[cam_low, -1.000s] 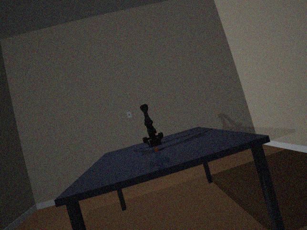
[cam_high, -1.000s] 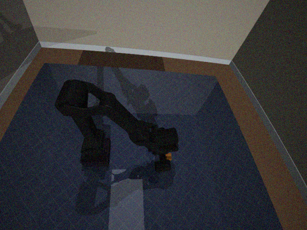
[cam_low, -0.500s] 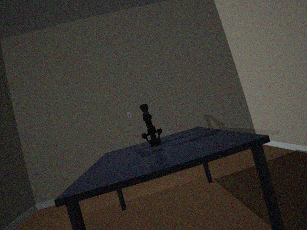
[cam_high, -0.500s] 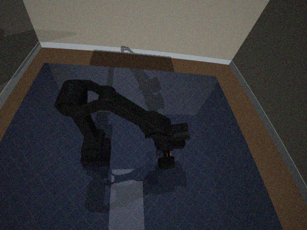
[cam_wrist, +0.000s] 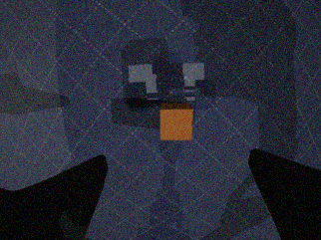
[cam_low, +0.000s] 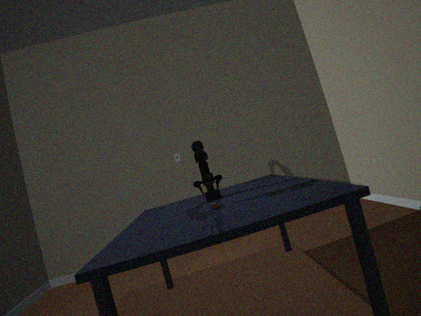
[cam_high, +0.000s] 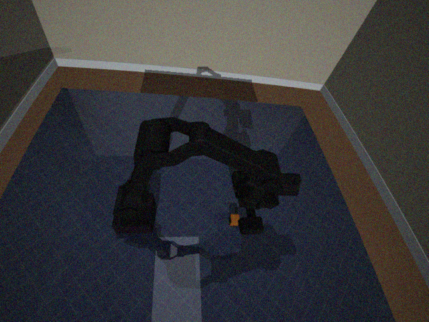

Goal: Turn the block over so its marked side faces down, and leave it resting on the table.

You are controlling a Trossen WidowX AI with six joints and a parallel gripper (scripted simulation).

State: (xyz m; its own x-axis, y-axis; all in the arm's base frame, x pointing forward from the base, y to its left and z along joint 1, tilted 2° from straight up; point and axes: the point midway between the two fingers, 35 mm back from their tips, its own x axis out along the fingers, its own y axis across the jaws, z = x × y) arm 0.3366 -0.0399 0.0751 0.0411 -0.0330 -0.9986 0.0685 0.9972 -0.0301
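My gripper tip is 1 cm past the block and 8 cm above it.
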